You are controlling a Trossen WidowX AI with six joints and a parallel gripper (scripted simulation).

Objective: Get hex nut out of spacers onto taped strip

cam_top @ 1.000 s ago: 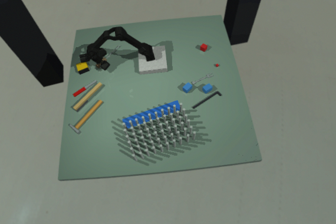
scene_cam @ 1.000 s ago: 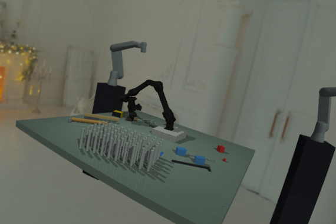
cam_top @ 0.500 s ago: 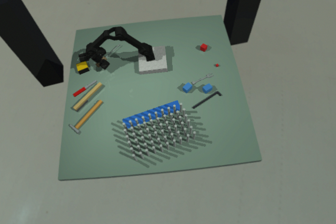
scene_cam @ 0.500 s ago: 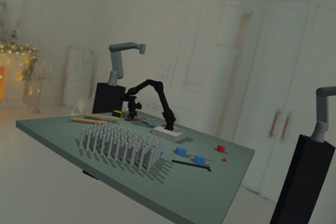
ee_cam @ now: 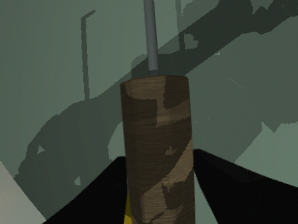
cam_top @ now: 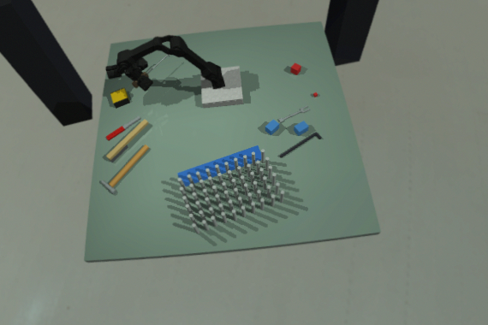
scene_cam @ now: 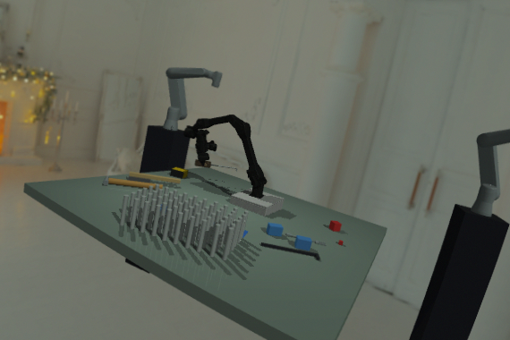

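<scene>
The blue taped strip is 53 cm ahead of my gripper tip, 31 cm to the left of it and 11 cm below it. Also, from my gripper tip: yellow block (1 cm ahead, 14 cm to the right, 9 cm below); red-handled screwdriver (19 cm ahead, 13 cm to the right, 11 cm below); hex nut (68 cm ahead, 40 cm to the left, 11 cm below).
</scene>
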